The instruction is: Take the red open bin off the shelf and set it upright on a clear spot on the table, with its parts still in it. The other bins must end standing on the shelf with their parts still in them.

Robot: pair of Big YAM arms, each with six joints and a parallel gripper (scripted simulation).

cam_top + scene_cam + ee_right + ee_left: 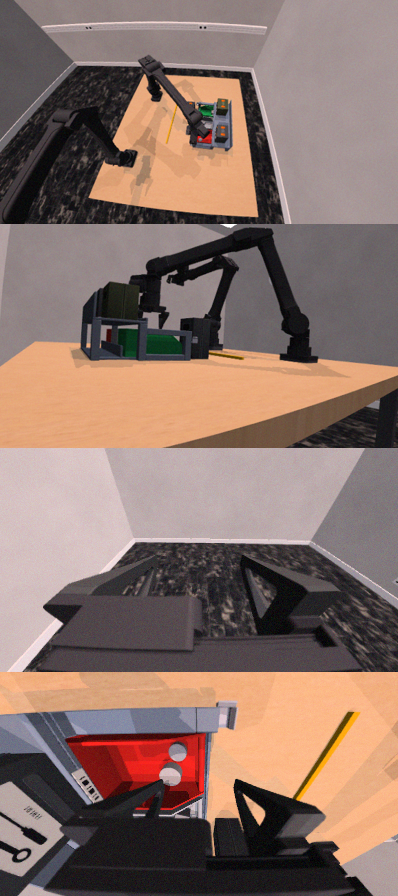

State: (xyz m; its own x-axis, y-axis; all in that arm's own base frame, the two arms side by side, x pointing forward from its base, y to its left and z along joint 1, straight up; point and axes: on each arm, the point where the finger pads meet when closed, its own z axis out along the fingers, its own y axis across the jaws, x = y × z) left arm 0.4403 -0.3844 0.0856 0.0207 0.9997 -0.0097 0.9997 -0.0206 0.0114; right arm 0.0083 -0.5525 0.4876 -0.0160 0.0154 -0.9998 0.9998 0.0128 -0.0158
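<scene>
My left hand is 120 mm to the right of the grey bin, 80 mm short of it and 50 mm above it. The rest, counted from my left hand: black box 220 mm to the left, 90 mm behind, 30 mm below; then grey shelf 120 mm to the left, 100 mm ahead, 30 mm below; then green bin 230 mm to the left, 70 mm ahead, 50 mm below.
</scene>
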